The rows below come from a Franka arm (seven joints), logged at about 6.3 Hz.
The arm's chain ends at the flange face. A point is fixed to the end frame.
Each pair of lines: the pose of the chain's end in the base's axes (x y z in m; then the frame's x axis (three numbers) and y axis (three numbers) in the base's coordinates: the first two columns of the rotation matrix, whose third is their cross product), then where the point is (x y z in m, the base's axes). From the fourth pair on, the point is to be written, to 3 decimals.
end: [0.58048, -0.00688, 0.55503, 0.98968, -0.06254, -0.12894, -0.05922, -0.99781, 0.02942]
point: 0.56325 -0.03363 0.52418
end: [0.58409, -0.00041, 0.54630, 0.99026, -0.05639, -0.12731, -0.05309, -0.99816, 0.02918]
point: 0.56708 -0.02726 0.51542
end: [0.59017, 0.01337, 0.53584, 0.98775, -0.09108, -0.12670, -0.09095, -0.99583, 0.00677]
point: 0.57224 -0.01212 0.50434
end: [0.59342, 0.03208, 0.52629, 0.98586, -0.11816, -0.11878, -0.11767, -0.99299, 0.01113]
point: 0.575 0.007 0.495
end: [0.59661, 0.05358, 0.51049, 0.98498, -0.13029, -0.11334, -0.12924, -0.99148, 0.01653]
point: 0.578 0.028 0.479
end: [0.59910, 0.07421, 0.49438, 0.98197, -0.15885, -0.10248, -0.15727, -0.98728, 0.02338]
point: 0.580 0.049 0.463
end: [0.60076, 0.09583, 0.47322, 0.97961, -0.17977, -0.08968, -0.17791, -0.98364, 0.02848]
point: 0.582 0.071 0.442
